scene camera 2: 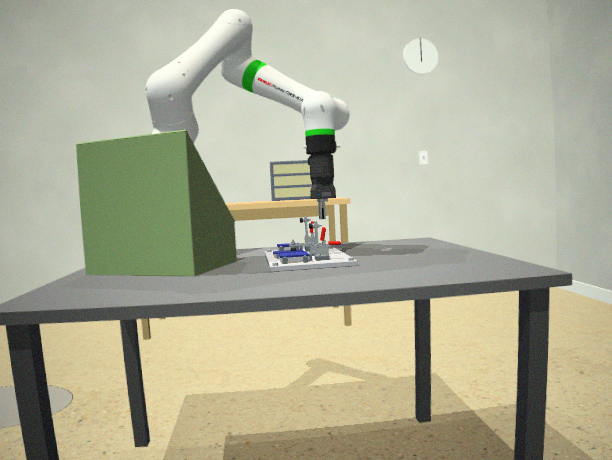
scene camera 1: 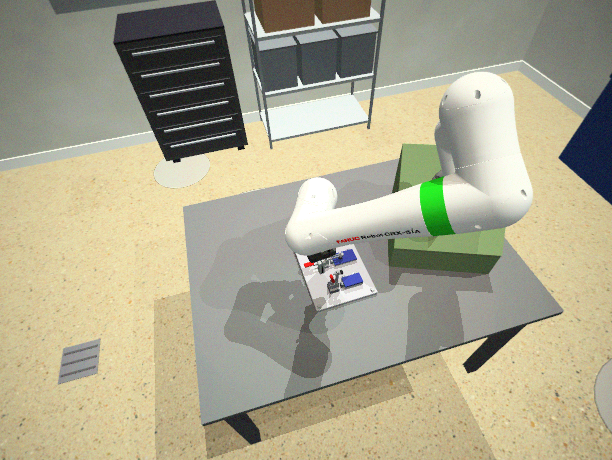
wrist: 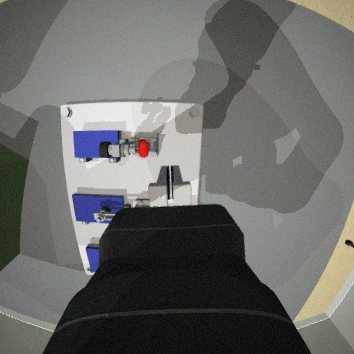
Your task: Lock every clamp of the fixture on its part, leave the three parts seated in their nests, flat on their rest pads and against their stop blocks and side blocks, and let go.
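Places are measured from the arm's base along level axes (x ahead, y left, z up), in metres.
Where they show: gripper, fingertip midpoint: (scene camera 2: 322, 219) (scene camera 1: 321, 271) (wrist: 169, 175); arm's base, origin of the base link: (scene camera 2: 154, 174).
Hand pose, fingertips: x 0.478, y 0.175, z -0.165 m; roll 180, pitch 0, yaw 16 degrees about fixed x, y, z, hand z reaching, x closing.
Things, the pixels of their top centre, and the offset from my fingertips. "spot": a spot on its surface instead. Level surfaces: height alone.
- outer part, middle of its top: (wrist: 94, 143) (scene camera 1: 352, 279) dx -0.114, dy +0.002, dz -0.076 m
- clamp with its black tip, surface spot: (wrist: 104, 149) spot: dx -0.067, dy +0.013, dz +0.007 m
- middle part, middle of its top: (wrist: 97, 209) (scene camera 2: 288, 251) (scene camera 1: 343, 256) dx -0.102, dy -0.107, dz -0.086 m
- third part, middle of its top: (wrist: 107, 261) (scene camera 2: 293, 253) dx -0.074, dy -0.214, dz -0.081 m
- grey table, its level: dz -0.117 m
The white fixture plate (scene camera 1: 320, 302) (scene camera 2: 345, 262) (wrist: 180, 115) carries three blue parts. The outer part (scene camera 1: 352, 279) (wrist: 90, 143) has a clamp with its black tip (wrist: 104, 149) raised and its red handle (scene camera 1: 332, 278) (wrist: 143, 148) upright. The middle part (scene camera 1: 349, 256) (wrist: 85, 207) has its clamp arm lowered over it, with the red handle (scene camera 1: 309, 265) (scene camera 2: 334, 243) lying flat. The third part (scene camera 2: 295, 254) (wrist: 92, 257) is partly hidden in the wrist view; its clamp arm looks raised, with a red handle (scene camera 2: 323, 233) upright. My gripper (scene camera 2: 322, 217) (wrist: 169, 175) is shut and empty above the clamps. Seating contacts are too small to tell.
The green block (scene camera 1: 445, 252) (scene camera 2: 140, 205) stands beside the fixture on the grey table (scene camera 1: 240, 360) (scene camera 2: 400, 280). The raised clamp arms stand up beneath my gripper. A dark drawer cabinet (scene camera 1: 175, 85) and a shelf rack (scene camera 1: 315, 134) stand beyond the table.
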